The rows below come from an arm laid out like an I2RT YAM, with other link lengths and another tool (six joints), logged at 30 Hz.
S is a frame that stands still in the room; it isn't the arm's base.
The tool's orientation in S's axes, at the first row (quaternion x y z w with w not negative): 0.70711 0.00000 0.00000 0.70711
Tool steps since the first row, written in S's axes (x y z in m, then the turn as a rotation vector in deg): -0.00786 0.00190 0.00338 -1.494 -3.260 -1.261; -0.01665 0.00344 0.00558 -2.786 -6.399 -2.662; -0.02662 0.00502 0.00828 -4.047 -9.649 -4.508; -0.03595 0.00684 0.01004 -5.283 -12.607 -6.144; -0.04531 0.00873 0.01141 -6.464 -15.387 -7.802; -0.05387 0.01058 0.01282 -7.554 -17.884 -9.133; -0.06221 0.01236 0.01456 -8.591 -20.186 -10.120; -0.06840 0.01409 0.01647 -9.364 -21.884 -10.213; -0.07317 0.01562 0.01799 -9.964 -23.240 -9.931; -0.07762 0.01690 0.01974 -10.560 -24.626 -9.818; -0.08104 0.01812 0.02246 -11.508 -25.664 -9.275; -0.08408 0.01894 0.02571 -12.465 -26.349 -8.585; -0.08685 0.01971 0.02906 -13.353 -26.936 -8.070
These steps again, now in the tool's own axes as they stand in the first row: -0.00786 0.00338 -0.00190 -1.494 -1.261 3.260; -0.01665 0.00558 -0.00344 -2.786 -2.662 6.399; -0.02662 0.00828 -0.00502 -4.047 -4.508 9.649; -0.03595 0.01004 -0.00684 -5.283 -6.144 12.607; -0.04531 0.01141 -0.00873 -6.464 -7.802 15.387; -0.05387 0.01282 -0.01058 -7.554 -9.133 17.884; -0.06221 0.01456 -0.01236 -8.591 -10.120 20.186; -0.06840 0.01647 -0.01409 -9.364 -10.213 21.884; -0.07317 0.01799 -0.01562 -9.964 -9.931 23.240; -0.07762 0.01974 -0.01690 -10.560 -9.818 24.626; -0.08104 0.02246 -0.01812 -11.508 -9.275 25.664; -0.08408 0.02571 -0.01894 -12.465 -8.585 26.349; -0.08685 0.02906 -0.01971 -13.353 -8.070 26.936
